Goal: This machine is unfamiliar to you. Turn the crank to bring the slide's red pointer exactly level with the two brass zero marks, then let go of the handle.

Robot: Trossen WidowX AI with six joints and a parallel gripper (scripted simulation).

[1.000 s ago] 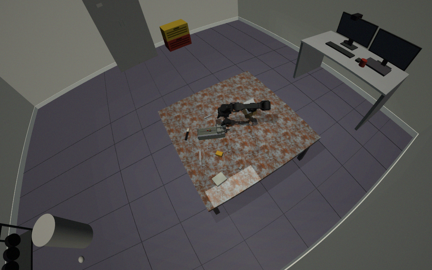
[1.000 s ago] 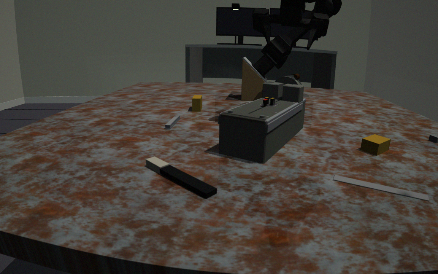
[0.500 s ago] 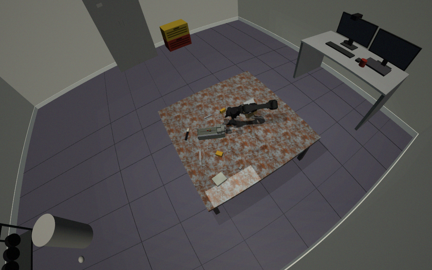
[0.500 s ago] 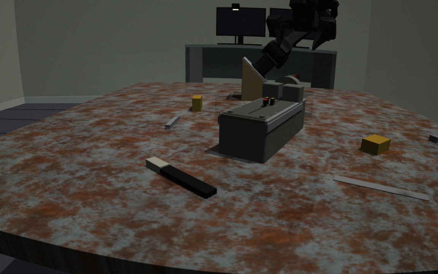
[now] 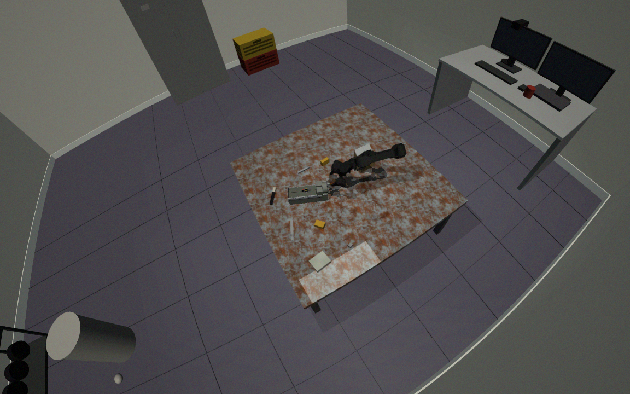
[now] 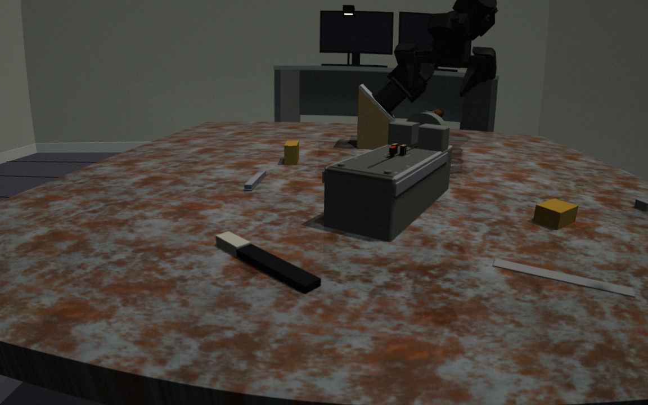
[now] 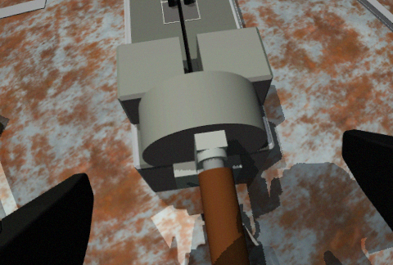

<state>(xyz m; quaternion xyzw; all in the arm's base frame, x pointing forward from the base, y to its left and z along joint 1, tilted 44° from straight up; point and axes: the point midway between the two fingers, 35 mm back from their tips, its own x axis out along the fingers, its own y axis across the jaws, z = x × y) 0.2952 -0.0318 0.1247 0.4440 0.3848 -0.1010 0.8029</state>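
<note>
The brown crank handle is 4 cm below my gripper tip, 1 cm to the left of it and 1 cm behind it. Also, from my gripper tip: red pointer 16 cm ahead, 10 cm to the right, 8 cm below; small grey bar 30 cm to the right, 15 cm below, 4 cm ahead; grey strip 36 cm ahead, 16 cm below, 6 cm to the left.
</note>
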